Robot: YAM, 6 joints.
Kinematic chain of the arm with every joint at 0, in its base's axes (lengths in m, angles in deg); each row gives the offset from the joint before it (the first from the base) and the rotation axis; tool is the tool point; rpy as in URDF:
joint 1: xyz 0 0 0.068 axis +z
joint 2: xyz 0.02 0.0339 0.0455 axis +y
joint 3: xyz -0.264 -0.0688 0 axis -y
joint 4: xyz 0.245 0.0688 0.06 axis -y
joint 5: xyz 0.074 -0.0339 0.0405 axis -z
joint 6: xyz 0.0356 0 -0.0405 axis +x
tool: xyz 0 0 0 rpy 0 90 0
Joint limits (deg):
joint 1: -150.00..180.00
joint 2: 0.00..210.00
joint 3: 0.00..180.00
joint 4: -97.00..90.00
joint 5: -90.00..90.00
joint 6: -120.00..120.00
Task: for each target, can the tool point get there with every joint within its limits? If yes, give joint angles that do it. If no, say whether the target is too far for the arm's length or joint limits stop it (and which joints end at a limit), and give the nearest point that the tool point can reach.
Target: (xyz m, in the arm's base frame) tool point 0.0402 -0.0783 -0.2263
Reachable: yes | joints -54.98 188.71 47.49 29.14 19.73 37.06
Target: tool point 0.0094 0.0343 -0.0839
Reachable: yes | joints 9.34 178.34 26.27 -3.14 -65.22 89.27
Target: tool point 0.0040 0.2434 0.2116
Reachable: yes | joints 81.24 82.22 21.55 74.44 -68.50 -55.57
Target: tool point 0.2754 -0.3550 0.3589
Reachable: yes | joints 131.52 16.35 164.16 -72.70 -54.78 -11.19
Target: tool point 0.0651 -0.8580 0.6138
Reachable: no: too far | nearest point 0.0422 -0.5562 0.4336 | short by 0.352 m
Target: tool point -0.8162 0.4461 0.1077
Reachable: no: too far | nearest point -0.5667 0.3097 0.1095 | short by 0.284 m
